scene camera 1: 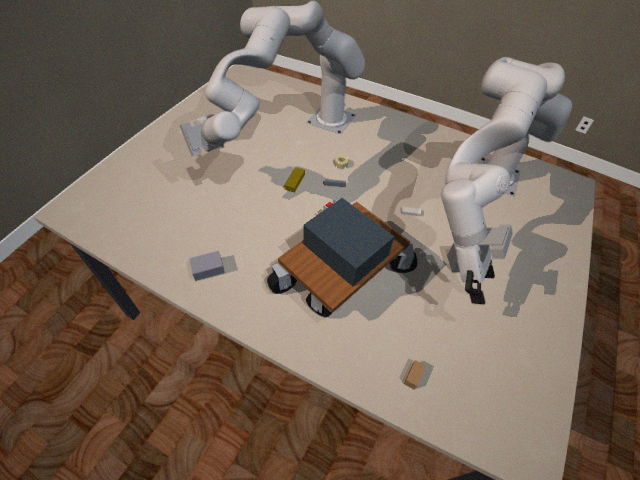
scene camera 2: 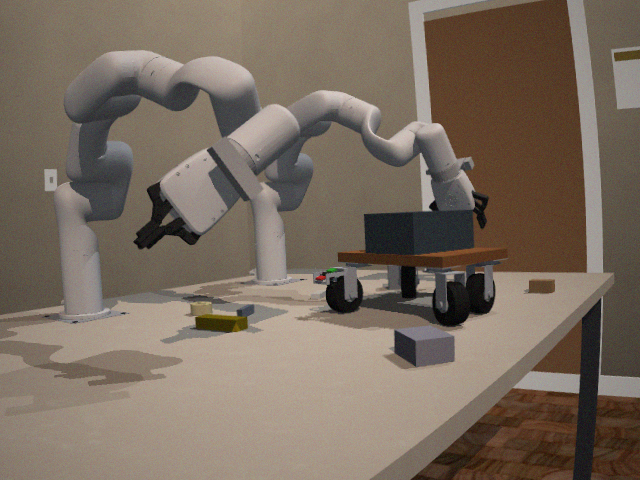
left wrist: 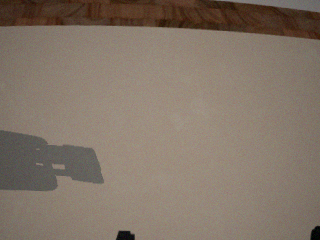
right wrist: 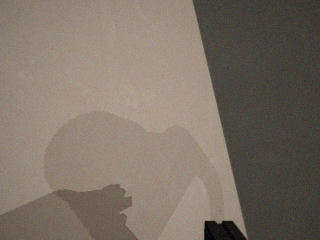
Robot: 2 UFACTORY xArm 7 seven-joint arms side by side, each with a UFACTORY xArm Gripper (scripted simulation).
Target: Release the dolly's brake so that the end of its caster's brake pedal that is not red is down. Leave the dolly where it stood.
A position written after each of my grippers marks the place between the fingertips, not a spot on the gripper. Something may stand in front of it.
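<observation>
There is a lavender block (scene camera 2: 426, 345) here, which scene camera 1 shows me as well (scene camera 1: 204, 266). I also see a yellow block (scene camera 2: 208, 321), though it is out of frame in the left wrist view, and in the right wrist view the yellow block is out of frame too. As for my own grippers, the right gripper is here (scene camera 2: 137, 245), while my left gripper (scene camera 2: 468, 227) appears in scene camera 1 too (scene camera 1: 483, 289).
</observation>
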